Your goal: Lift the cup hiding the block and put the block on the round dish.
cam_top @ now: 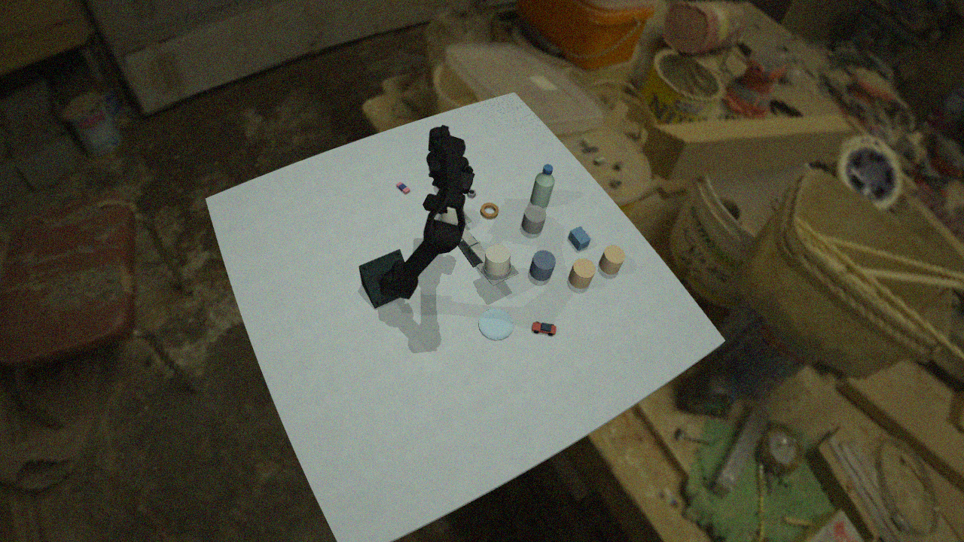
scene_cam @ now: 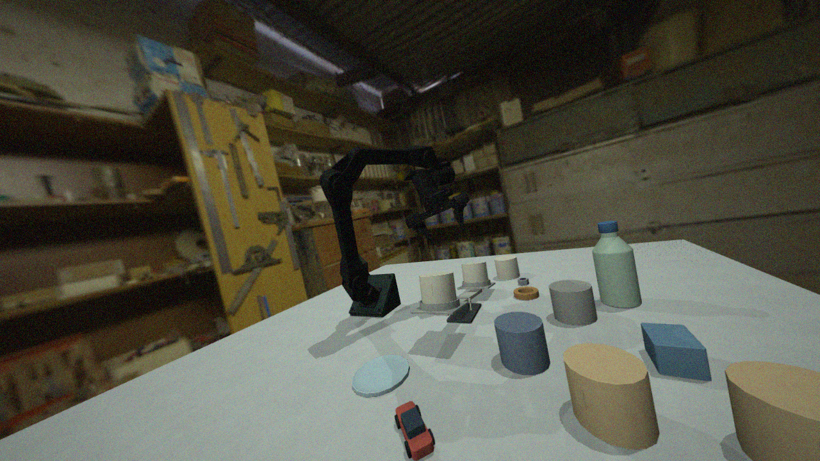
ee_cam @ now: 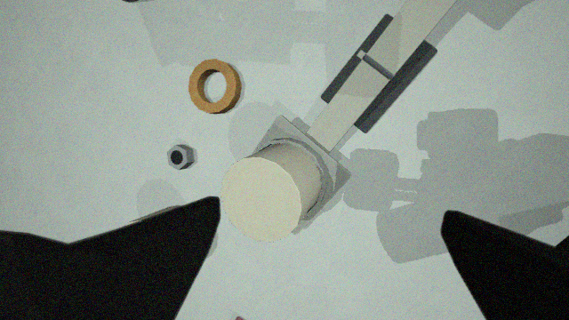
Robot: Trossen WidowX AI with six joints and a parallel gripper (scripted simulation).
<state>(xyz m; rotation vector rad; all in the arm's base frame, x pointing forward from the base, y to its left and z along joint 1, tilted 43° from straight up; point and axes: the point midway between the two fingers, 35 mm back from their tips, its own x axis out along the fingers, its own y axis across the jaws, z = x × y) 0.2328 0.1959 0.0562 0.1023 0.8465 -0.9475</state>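
My gripper tip is 3 cm short of the teal block, 5 cm to the right of it and 14 cm above it. The rest, counted from my gripper tip: grey cylinder (26 cm ahead, 6 cm to the right, 14 cm below); ring (17 cm ahead, 4 cm to the left, 17 cm below); blue cylinder (21 cm ahead, 25 cm to the right, 14 cm below).
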